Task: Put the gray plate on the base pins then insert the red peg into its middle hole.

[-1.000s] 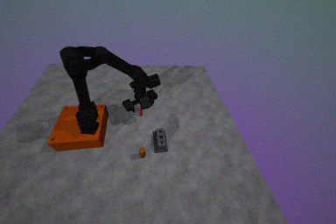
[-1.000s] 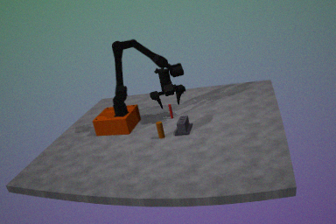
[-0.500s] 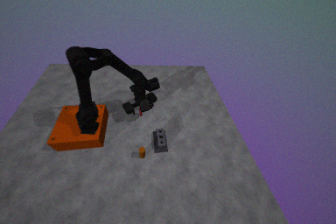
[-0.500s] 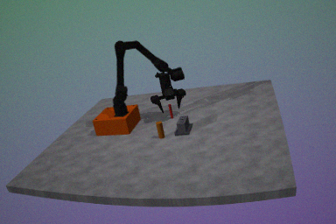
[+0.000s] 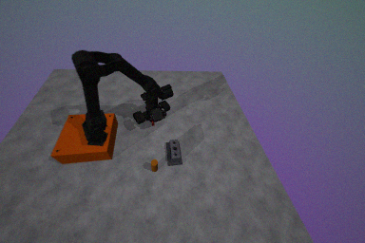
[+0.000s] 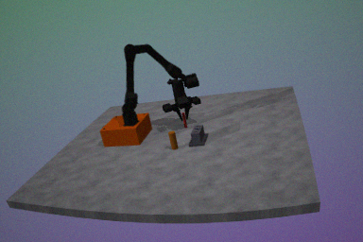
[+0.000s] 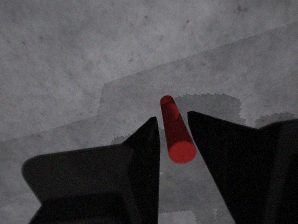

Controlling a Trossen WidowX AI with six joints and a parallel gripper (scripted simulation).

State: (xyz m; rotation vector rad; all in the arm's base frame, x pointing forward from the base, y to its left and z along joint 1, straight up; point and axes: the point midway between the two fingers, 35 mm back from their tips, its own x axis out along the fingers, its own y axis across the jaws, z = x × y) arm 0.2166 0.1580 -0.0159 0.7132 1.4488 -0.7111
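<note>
Right now my gripper tip is 130 mm short of the gray plate and 160 mm to the left of it. Also, from my gripper tip: red peg: right at my gripper tip; then orange cylinder: 40 mm ahead, 240 mm to the right; then dark base: 130 mm ahead, 160 mm to the right, 30 mm below.
</note>
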